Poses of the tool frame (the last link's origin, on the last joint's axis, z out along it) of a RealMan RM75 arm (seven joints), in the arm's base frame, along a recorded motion.
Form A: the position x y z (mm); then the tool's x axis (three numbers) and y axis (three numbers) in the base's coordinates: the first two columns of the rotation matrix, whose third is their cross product.
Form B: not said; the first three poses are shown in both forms.
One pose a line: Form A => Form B
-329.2, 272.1, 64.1, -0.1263, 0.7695, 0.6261, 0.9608, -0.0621, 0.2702 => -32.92, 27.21, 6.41, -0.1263, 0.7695, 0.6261, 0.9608, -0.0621, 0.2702
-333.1, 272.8, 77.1, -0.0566, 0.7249, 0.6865, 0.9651, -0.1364, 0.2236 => -33.31, 27.28, 7.71, -0.0566, 0.7249, 0.6865, 0.9651, -0.1364, 0.2236
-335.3, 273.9, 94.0, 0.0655, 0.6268, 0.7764, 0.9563, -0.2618, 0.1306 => -33.53, 27.39, 9.40, 0.0655, 0.6268, 0.7764, 0.9563, -0.2618, 0.1306
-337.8, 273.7, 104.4, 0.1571, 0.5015, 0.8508, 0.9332, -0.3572, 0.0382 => -33.78, 27.37, 10.44, 0.1571, 0.5015, 0.8508, 0.9332, -0.3572, 0.0382
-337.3, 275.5, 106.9, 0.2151, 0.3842, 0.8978, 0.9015, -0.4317, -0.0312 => -33.73, 27.55, 10.69, 0.2151, 0.3842, 0.8978, 0.9015, -0.4317, -0.0312
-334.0, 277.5, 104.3, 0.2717, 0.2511, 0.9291, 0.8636, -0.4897, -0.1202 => -33.40, 27.75, 10.43, 0.2717, 0.2511, 0.9291, 0.8636, -0.4897, -0.1202
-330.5, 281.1, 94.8, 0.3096, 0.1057, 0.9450, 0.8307, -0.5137, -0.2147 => -33.05, 28.11, 9.48, 0.3096, 0.1057, 0.9450, 0.8307, -0.5137, -0.2147
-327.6, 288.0, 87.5, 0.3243, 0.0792, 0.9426, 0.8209, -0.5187, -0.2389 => -32.76, 28.80, 8.75, 0.3243, 0.0792, 0.9426, 0.8209, -0.5187, -0.2389
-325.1, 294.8, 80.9, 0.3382, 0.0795, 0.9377, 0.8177, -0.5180, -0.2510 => -32.51, 29.48, 8.09, 0.3382, 0.0795, 0.9377, 0.8177, -0.5180, -0.2510
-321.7, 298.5, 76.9, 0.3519, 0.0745, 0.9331, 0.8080, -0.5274, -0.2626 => -32.17, 29.85, 7.69, 0.3519, 0.0745, 0.9331, 0.8080, -0.5274, -0.2626
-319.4, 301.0, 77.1, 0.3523, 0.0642, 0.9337, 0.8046, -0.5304, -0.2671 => -31.94, 30.10, 7.71, 0.3523, 0.0642, 0.9337, 0.8046, -0.5304, -0.2671
